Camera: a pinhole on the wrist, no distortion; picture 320 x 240 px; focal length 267.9 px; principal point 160.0 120.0 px. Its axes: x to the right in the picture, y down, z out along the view. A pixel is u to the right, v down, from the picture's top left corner.
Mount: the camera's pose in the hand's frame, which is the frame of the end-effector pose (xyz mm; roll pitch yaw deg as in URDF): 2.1 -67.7 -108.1 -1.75 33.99 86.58
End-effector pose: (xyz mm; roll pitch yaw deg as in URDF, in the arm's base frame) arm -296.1 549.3 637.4 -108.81 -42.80 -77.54
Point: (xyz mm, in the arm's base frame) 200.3 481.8 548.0
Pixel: 33 84
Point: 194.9 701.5 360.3
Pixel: 12 217
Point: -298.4 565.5 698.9
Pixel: 38 26
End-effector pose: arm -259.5 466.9 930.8 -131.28 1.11 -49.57
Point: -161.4 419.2 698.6
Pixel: 172 45
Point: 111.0 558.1 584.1
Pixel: 43 29
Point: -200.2 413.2 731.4
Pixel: 193 55
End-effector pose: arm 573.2 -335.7 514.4 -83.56 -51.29 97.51
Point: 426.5 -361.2 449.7
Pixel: 117 174
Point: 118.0 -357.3 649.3
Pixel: 24 47
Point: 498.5 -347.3 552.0
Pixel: 72 78
